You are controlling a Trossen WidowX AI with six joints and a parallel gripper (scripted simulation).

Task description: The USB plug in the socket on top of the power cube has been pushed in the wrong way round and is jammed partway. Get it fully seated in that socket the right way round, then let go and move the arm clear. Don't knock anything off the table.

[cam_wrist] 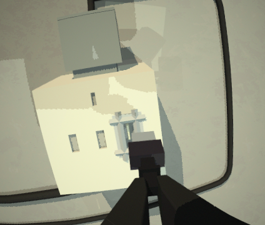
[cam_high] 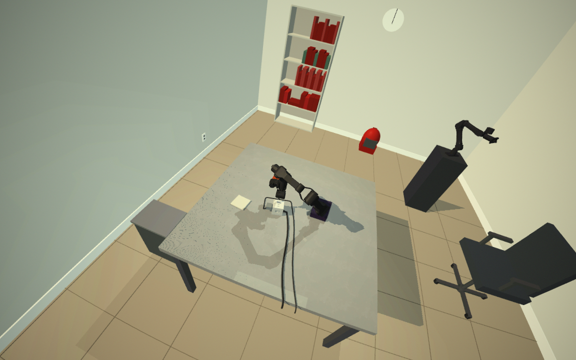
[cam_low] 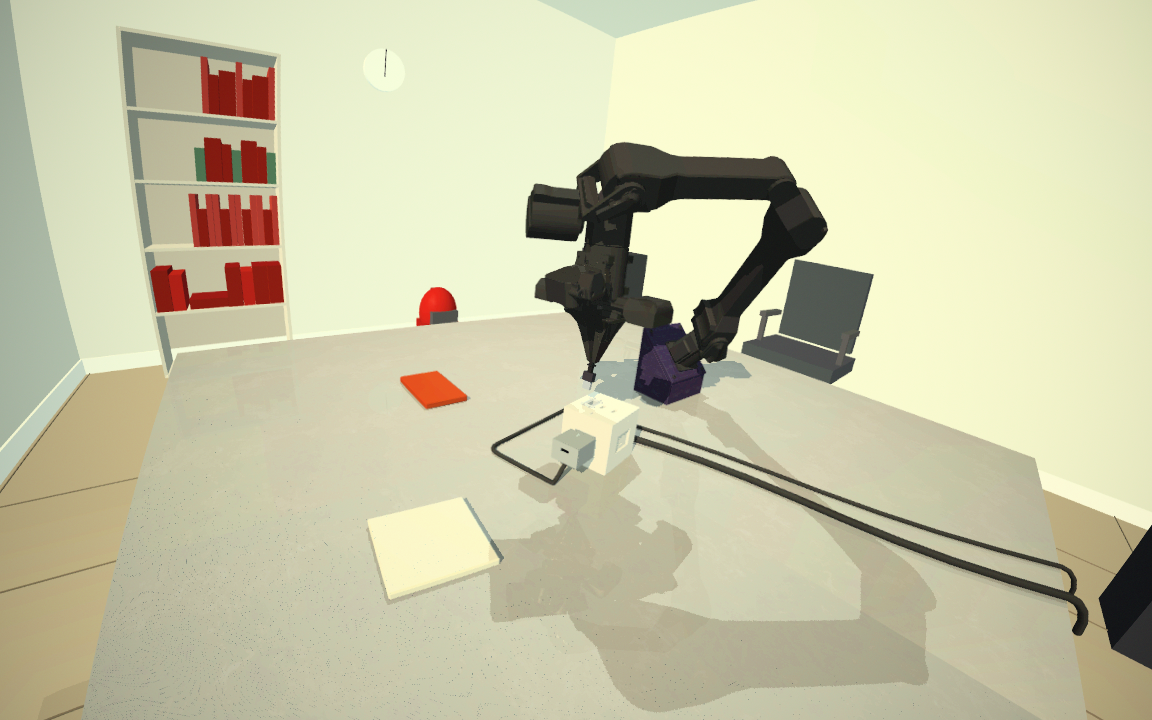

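My gripper tip is now 20 mm above the dark usb plug. Also, from my gripper tip: socket 70 mm below, 10 mm to the left; orange pad 280 mm to the right, 130 mm below, 120 mm ahead; cream pad 260 mm ahead, 130 mm below, 70 mm to the left.
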